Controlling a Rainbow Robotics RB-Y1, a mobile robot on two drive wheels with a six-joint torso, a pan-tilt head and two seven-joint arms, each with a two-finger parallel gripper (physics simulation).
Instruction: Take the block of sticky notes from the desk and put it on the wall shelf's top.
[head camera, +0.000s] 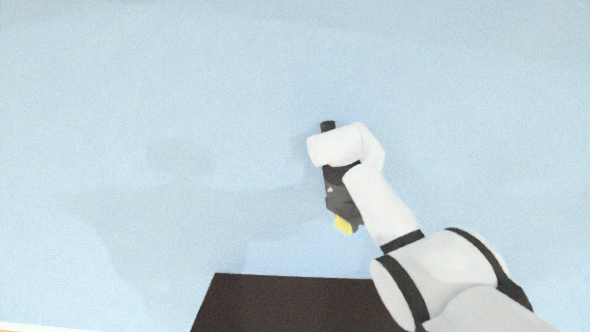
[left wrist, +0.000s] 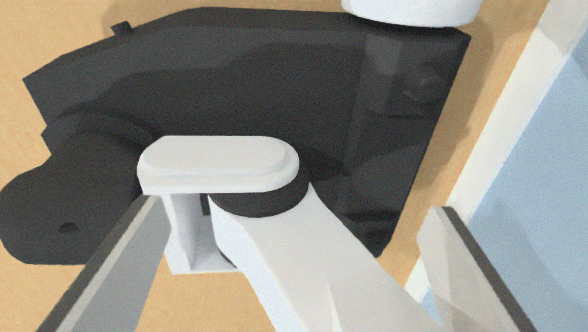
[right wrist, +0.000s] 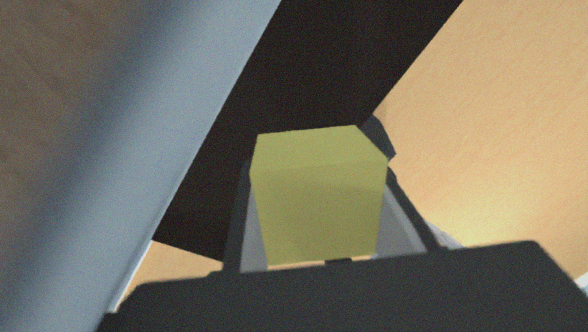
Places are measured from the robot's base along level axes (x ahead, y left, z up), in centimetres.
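Where they show: left gripper, fingertip midpoint: (left wrist: 295, 216); right gripper, fingertip midpoint: (head camera: 347, 225) (right wrist: 309, 167).
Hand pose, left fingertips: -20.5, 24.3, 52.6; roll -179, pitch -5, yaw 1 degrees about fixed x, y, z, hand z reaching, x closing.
After its pixels a point has its place, as x, y, z.
The yellow block of sticky notes (head camera: 343, 224) {26.3, -11.1, 110.5} (right wrist: 320, 205) {28.7, -13.0, 111.7} is held between the fingers of my right gripper (head camera: 347, 226) {28.2, -12.8, 108.2} (right wrist: 309, 167) {28.2, -12.8, 108.2}, which is shut on it. The dark brown wall shelf (head camera: 285, 306) {22.3, 4.8, 75.0} (right wrist: 305, 65) {24.5, -18.2, 75.1} shows at the bottom of the head view, partly hidden by my right arm and cut off by the frame. In the right wrist view the shelf's dark top lies behind and below the block, with a gap that I cannot judge. My left gripper (left wrist: 295, 216) {-20.5, 24.3, 52.6} is open, its fingers wide apart, with no object between them. The desk does not show.
The pale blue wall (head camera: 150, 75) {32.9, 35.3, 146.3} (right wrist: 200, 90) rises behind the shelf and runs close beside my right gripper. In the left wrist view, my dark base (left wrist: 250, 90) {-24.0, 13.7, 16.9} and white body parts lie beyond the fingers, near the white baseboard (left wrist: 505, 125) {31.9, 1.2, 5.5}. Tan floor (right wrist: 525, 125) {-135.8, -79.2, 0.1} lies below.
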